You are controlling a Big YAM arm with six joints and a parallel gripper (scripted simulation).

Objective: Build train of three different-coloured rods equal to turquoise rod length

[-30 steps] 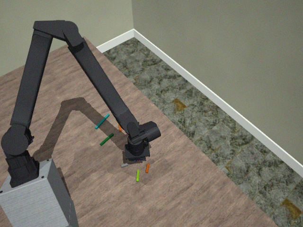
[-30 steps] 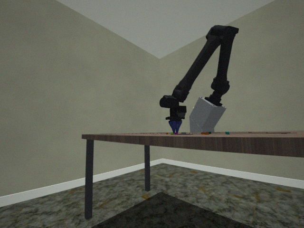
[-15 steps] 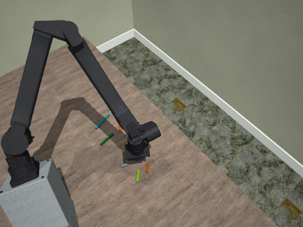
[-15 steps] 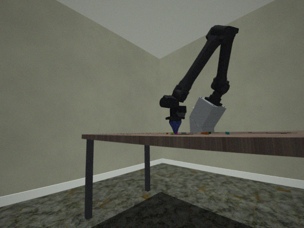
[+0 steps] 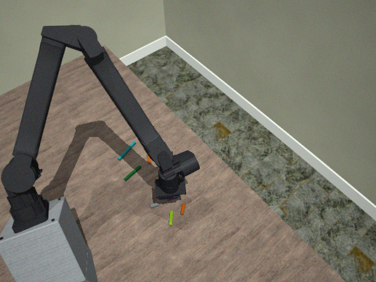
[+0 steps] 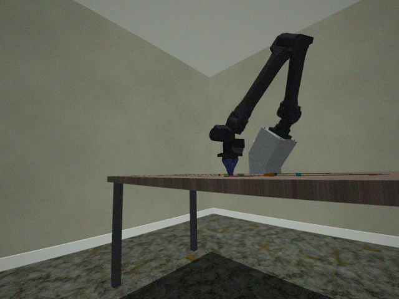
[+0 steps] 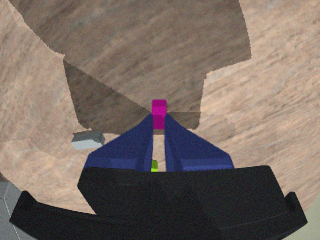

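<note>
Now: the grey rod 7 cm behind my hand and 1 cm below it. From my hand the other things lie so: lime rod: 7 cm to the right, 4 cm behind, 1 cm below; magenta rod: 1 cm to the left, 1 cm below; green rod: 16 cm to the left, 9 cm behind, 1 cm below.
</note>
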